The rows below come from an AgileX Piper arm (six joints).
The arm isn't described. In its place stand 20 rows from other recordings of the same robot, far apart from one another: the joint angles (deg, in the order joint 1, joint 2, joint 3, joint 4, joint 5, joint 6), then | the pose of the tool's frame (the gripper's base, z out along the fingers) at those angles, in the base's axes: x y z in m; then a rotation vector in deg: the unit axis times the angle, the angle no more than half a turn.
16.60 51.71 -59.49 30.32 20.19 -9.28 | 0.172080, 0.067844, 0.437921, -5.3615, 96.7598, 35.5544
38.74 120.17 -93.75 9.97 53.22 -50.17 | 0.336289, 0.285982, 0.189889, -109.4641, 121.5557, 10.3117
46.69 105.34 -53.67 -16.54 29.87 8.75 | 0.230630, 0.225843, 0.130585, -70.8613, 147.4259, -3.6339
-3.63 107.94 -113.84 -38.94 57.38 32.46 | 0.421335, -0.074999, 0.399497, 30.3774, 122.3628, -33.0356
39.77 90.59 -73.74 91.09 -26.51 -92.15 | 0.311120, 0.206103, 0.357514, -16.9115, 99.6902, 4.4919
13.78 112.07 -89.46 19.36 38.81 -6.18 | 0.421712, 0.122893, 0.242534, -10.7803, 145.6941, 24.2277
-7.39 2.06 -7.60 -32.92 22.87 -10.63 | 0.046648, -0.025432, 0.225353, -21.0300, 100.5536, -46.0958
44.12 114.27 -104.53 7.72 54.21 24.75 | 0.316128, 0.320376, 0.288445, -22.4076, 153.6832, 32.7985
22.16 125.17 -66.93 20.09 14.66 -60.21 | 0.364924, 0.157167, 0.060385, -82.8453, 132.8453, 1.6018
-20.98 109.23 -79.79 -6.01 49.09 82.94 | 0.364178, -0.147361, 0.206257, 125.5877, 104.1922, 5.9050
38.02 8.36 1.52 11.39 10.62 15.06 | 0.049672, 0.043040, 0.178828, -12.7716, 109.1135, 46.2923
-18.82 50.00 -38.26 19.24 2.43 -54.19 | 0.179794, -0.059934, 0.342248, -14.8983, 100.7127, -38.6696
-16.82 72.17 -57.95 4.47 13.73 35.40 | 0.273418, -0.080895, 0.349746, 53.1691, 100.2919, 15.9828
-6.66 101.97 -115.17 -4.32 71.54 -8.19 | 0.378612, -0.050755, 0.417670, -1.9329, 143.7773, -11.8207
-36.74 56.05 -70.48 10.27 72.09 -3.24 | 0.136020, -0.082269, 0.411912, 40.5782, 135.4423, -3.7283
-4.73 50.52 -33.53 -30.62 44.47 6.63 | 0.149023, -0.044911, 0.267764, -5.3749, 142.9585, -34.8090
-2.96 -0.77 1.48 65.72 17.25 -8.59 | 0.054203, 0.021829, 0.193912, 36.7261, 90.4628, 53.0419
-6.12 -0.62 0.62 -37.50 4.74 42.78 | 0.055136, -0.010516, 0.204253, 11.1586, 88.0766, -2.8234
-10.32 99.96 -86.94 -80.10 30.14 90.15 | 0.400294, -0.118642, 0.362472, 39.7843, 95.2094, -25.8766
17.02 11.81 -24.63 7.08 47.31 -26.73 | 0.038253, 0.020332, 0.271932, -42.6859, 111.2506, 2.4213
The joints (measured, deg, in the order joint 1, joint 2, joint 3, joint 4, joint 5, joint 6), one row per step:
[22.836, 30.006, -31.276, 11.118, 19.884, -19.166]
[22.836, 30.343, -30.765, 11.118, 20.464, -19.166]
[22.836, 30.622, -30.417, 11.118, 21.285, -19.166]
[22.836, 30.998, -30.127, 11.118, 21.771, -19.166]
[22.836, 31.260, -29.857, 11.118, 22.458, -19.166]
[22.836, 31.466, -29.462, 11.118, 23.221, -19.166]
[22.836, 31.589, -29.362, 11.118, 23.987, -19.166]
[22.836, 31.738, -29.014, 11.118, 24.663, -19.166]
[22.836, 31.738, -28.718, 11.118, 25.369, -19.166]
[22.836, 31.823, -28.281, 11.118, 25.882, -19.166]
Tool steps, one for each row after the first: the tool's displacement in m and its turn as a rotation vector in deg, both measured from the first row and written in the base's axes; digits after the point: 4 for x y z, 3 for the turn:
[0.0010, 0.0006, -0.0045, -0.560, 1.302, 0.111]
[0.0016, 0.0011, -0.0083, -1.130, 2.616, 0.269]
[0.0026, 0.0017, -0.0115, -1.580, 3.667, 0.362]
[0.0030, 0.0021, -0.0146, -2.057, 4.775, 0.495]
[0.0032, 0.0024, -0.0184, -2.589, 6.015, 0.642]
[0.0031, 0.0026, -0.0204, -2.977, 6.909, 0.789]
[0.0031, 0.0028, -0.0237, -3.433, 7.976, 0.920]
[0.0026, 0.0028, -0.0264, -3.824, 8.884, 1.056]
[0.0024, 0.0029, -0.0299, -4.223, 9.829, 1.155]

